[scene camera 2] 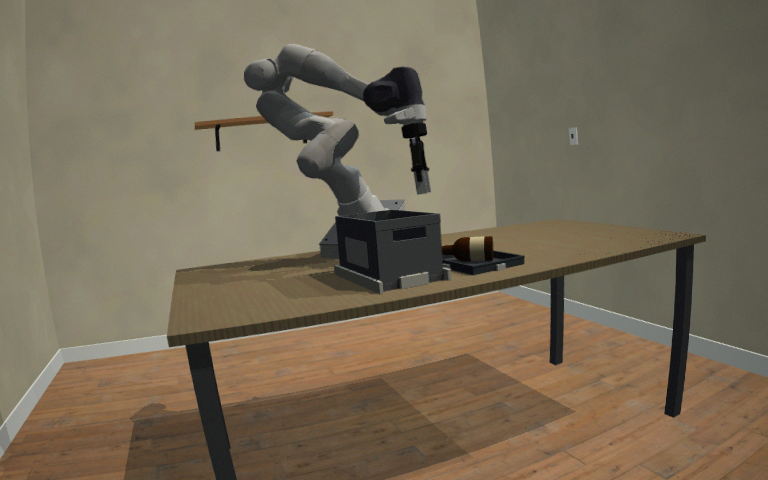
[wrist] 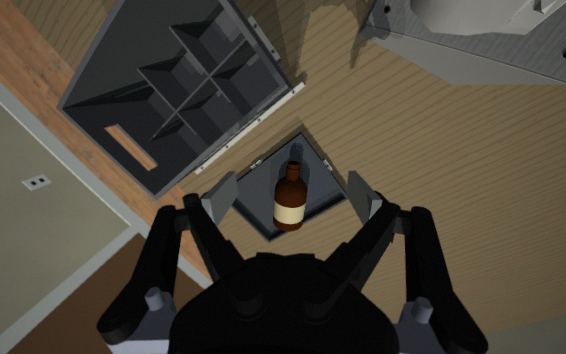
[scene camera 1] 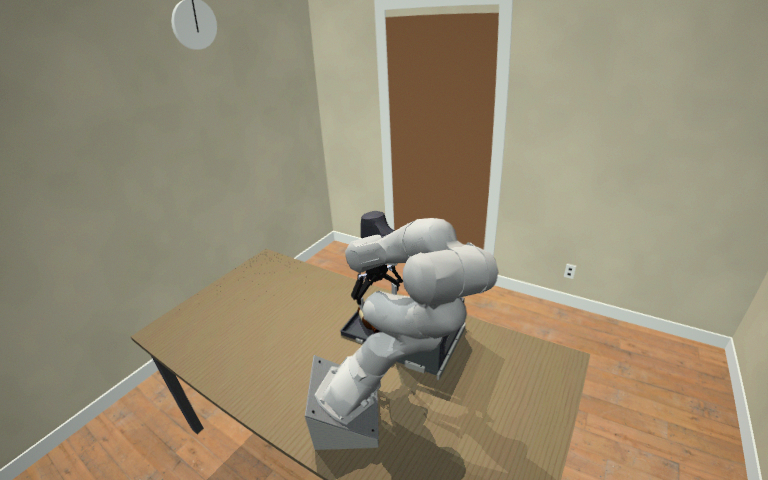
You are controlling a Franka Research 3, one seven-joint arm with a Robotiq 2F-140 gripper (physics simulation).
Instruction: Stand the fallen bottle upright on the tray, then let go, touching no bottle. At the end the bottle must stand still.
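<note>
A brown bottle (scene camera 2: 463, 249) (wrist: 290, 196) with a cream label lies on its side on the dark tray (scene camera 2: 512, 261) (wrist: 324, 180). In the wrist view its neck points up the picture, away from the gripper's body, and its base end is near the tray's lower rim. In scene camera 1 the arm hides most of the bottle (scene camera 1: 367, 321) and part of the tray (scene camera 1: 351, 331). My gripper (scene camera 2: 423, 193) (wrist: 291, 183) is open and empty. It hangs above the bottle, pointing down, with one finger to each side of the bottle in the wrist view.
A tall dark grey crate (scene camera 2: 407, 257) (wrist: 107, 170) with inner dividers stands close beside the tray, on the neck side. Light brackets (scene camera 2: 414, 279) (wrist: 250, 129) run along its foot. The arm's base block (scene camera 1: 342, 433) (wrist: 480, 65) stands on the wooden table (scene camera 1: 243, 328) (scene camera 2: 566, 243).
</note>
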